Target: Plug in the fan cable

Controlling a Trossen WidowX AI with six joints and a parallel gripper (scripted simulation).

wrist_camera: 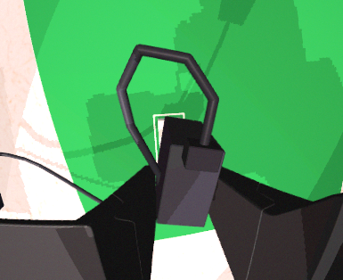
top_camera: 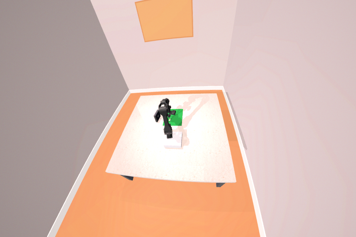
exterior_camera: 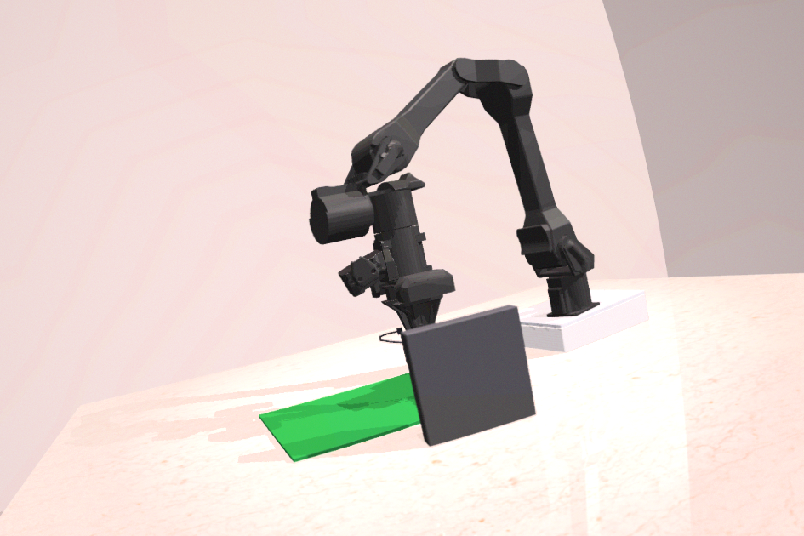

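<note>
Right now the white four-pin header is 7 cm below my gripper tip. Round my gripper tip: dark square fan (15 cm to the left, 4 cm ahead, 1 cm below); dark fan plug (1 cm ahead, 1 cm above); green board (8 cm below, 5 cm to the right, 5 cm ahead).
</note>
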